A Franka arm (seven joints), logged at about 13 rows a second.
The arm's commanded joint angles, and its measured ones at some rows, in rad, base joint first. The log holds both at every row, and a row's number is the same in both.
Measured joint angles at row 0:
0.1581, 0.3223, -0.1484, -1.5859, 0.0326, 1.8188, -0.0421
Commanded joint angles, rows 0 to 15:
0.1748, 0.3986, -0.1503, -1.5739, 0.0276, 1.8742, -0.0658
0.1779, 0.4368, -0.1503, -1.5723, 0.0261, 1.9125, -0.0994
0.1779, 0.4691, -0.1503, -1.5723, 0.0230, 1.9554, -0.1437
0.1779, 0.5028, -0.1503, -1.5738, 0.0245, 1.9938, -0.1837
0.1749, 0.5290, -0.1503, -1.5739, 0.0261, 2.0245, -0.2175
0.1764, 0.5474, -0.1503, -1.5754, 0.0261, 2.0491, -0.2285
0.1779, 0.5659, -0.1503, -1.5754, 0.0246, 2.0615, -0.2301
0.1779, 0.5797, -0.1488, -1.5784, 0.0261, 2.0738, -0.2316
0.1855, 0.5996, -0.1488, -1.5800, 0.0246, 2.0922, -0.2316
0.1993, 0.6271, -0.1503, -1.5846, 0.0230, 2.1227, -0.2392
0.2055, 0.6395, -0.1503, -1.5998, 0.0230, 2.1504, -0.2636
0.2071, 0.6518, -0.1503, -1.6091, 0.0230, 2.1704, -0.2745
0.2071, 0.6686, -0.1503, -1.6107, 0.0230, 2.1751, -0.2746
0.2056, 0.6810, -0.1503, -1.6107, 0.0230, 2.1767, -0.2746
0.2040, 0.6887, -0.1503, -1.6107, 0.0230, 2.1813, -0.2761
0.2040, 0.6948, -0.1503, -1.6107, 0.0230, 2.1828, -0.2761
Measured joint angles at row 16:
0.2041, 0.6962, -0.1477, -1.6001, 0.0317, 2.1689, -0.2565
